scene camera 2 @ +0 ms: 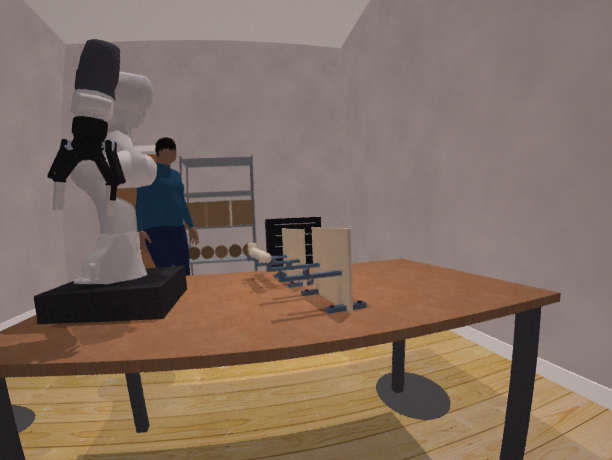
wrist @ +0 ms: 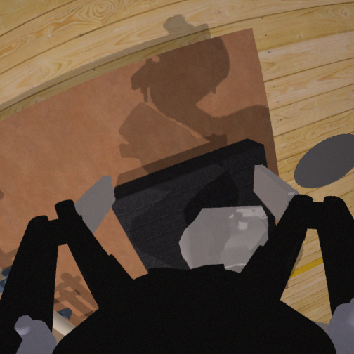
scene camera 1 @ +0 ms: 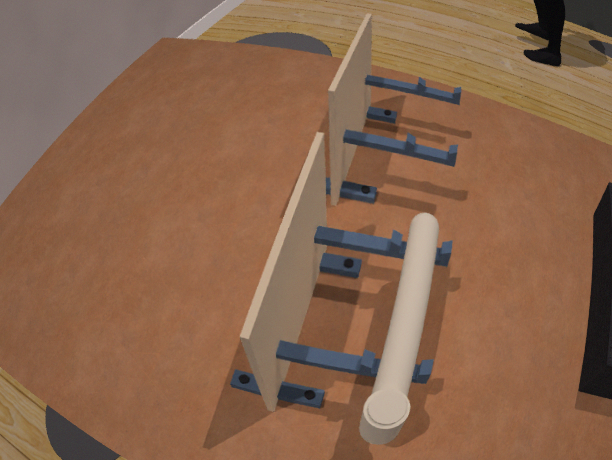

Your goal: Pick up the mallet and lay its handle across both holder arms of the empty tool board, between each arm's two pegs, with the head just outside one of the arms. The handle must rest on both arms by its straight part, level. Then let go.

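Note:
The cream mallet (scene camera 1: pixel 412 300) (scene camera 2: pixel 259 252) lies across both blue arms of the nearer tool board (scene camera 1: pixel 287 280) (scene camera 2: pixel 293 245) in scene camera 1. Its handle crosses each arm between the two pegs, and its round head (scene camera 1: pixel 385 415) is just outside the near arm. It looks about level; exact contact is hidden under the handle. The other tool board (scene camera 1: pixel 350 100) (scene camera 2: pixel 332 265) has two bare arms. My gripper (scene camera 2: pixel 85 202) (wrist: pixel 182 182) is open and empty, high above the robot's base and well away from the mallet. Part of a pale cylinder shows at the lower left in the wrist view.
The black base block (scene camera 1: pixel 597 300) (scene camera 2: pixel 100 305) (wrist: pixel 145 220) carries the arm on the brown table (scene camera 1: pixel 150 200) (scene camera 2: pixel 210 330) (wrist: pixel 60 135). Both boards stand upright on blue feet. A person (scene camera 2: pixel 162 210), a shelf unit (scene camera 2: pixel 216 161) and a black slotted panel (scene camera 2: pixel 274 237) are behind.

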